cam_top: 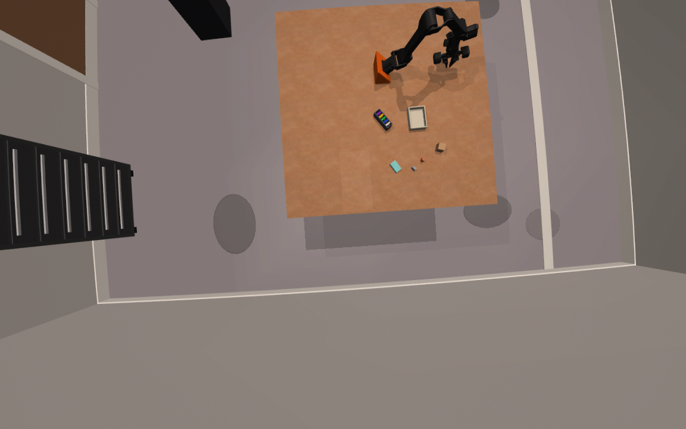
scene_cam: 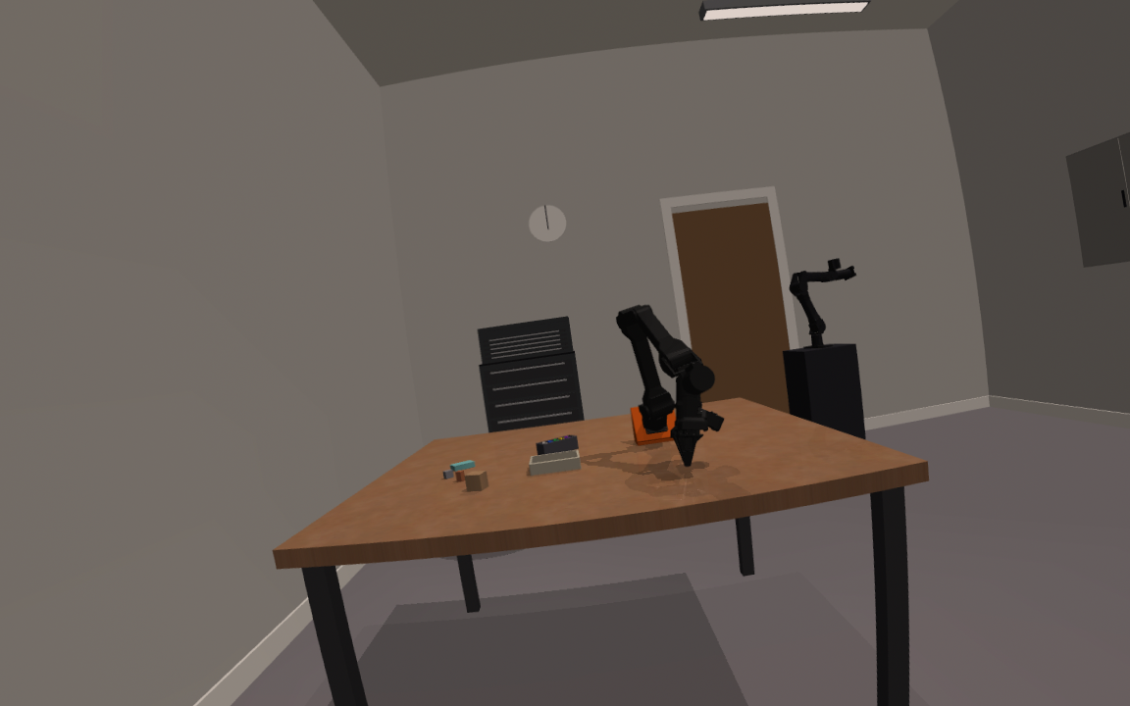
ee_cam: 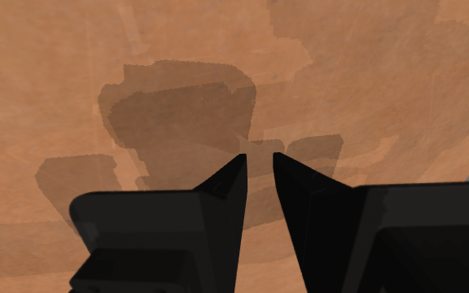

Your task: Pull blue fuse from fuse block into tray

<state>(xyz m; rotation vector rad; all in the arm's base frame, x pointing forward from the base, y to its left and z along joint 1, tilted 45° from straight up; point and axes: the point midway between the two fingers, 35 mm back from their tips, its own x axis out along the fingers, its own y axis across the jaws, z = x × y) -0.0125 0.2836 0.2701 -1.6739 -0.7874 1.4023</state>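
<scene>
The blue fuse lies 42 cm to the right of my gripper tip, 32 cm ahead of it and 2 cm above it. The rest, counted from my gripper tip: pale tray 31 cm ahead, 23 cm to the right, 1 cm below; green fuse 44 cm to the right, 30 cm ahead, 2 cm above; yellow fuse 45 cm to the right, 29 cm ahead, 2 cm above.
</scene>
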